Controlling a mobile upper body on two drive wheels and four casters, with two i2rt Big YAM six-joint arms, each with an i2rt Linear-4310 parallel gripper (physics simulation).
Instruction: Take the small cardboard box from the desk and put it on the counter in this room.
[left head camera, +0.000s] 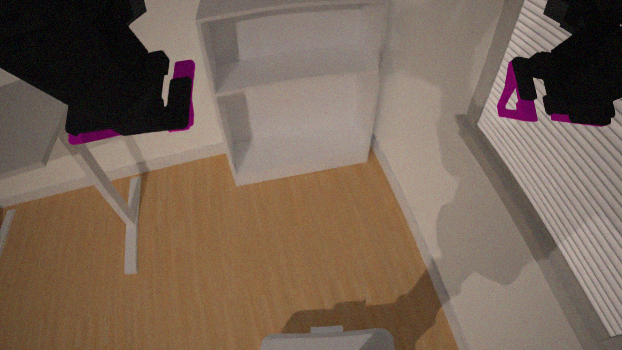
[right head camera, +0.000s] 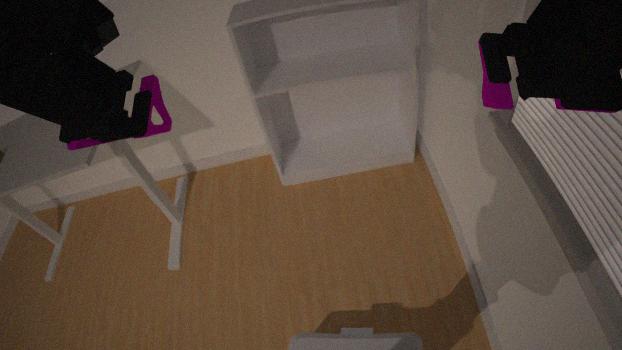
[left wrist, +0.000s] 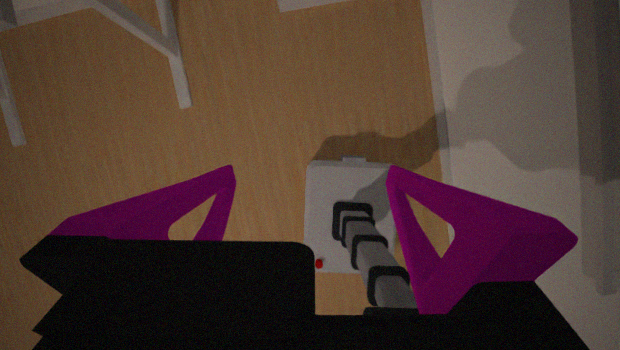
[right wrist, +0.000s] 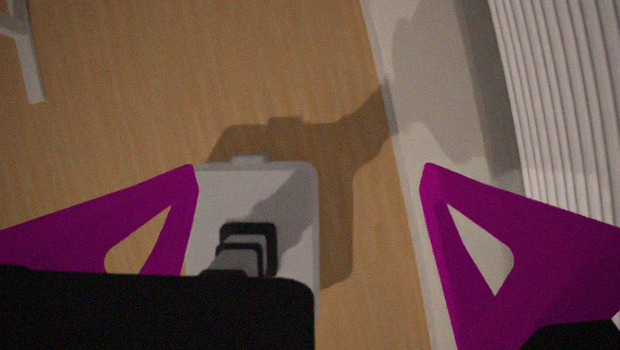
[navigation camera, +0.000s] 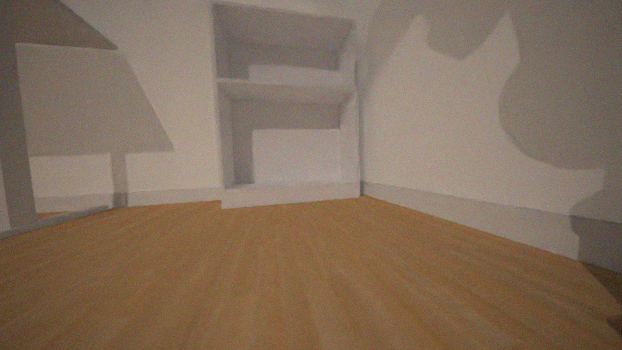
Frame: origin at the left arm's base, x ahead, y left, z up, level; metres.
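Seen in the pictures: left gripper, fingertip midpoint: (left head camera: 154, 124) (right head camera: 142, 131) (left wrist: 310, 174); right gripper, fingertip midpoint: (left head camera: 526, 113) (right head camera: 521, 101) (right wrist: 308, 176).
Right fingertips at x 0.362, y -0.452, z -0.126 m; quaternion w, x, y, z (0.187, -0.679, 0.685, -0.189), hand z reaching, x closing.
Note:
A point is followed by its place in that frame.
The small cardboard box and the counter cannot be made out in these views. A grey desk (left head camera: 27, 130) {y 0.904, x 0.803, z -0.460 m} (right head camera: 45, 145) {y 1.147, x 0.772, z -0.460 m} with pale legs stands at the left in both head camera views; part of its top is cut off or hidden behind the left arm. A tiny brown patch shows at the left edge of the right head camera view, too small to tell what it is. My left gripper (left head camera: 129, 134) (right head camera: 117, 140) (left wrist: 310, 174) {y 0.004, x 0.355, z -0.130 m} is open and empty, high above the floor. My right gripper (left head camera: 552, 120) (right head camera: 545, 107) {y -0.453, x 0.362, z -0.126 m} (right wrist: 308, 176) {y -0.453, x 0.362, z -0.126 m} is open and empty, near the right wall.
A pale shelf unit (left head camera: 300, 65) {y -0.154, x 1.426, z -0.734 m} (right head camera: 345, 65) {y -0.183, x 1.421, z -0.734 m} (navigation camera: 285, 91) {y -0.103, x 1.382, z -0.754 m} stands in the corner ahead. A wall and white slatted blinds (left head camera: 575, 175) {y -0.828, x 0.439, z -0.371 m} (right head camera: 565, 145) {y -0.795, x 0.590, z -0.438 m} (right wrist: 555, 100) {y -0.827, x 0.445, z -0.444 m} run along the right. Desk legs (left wrist: 177, 75) (right wrist: 30, 65) (navigation camera: 15, 125) {y 0.893, x 0.988, z -0.999 m} reach the floor at the left.

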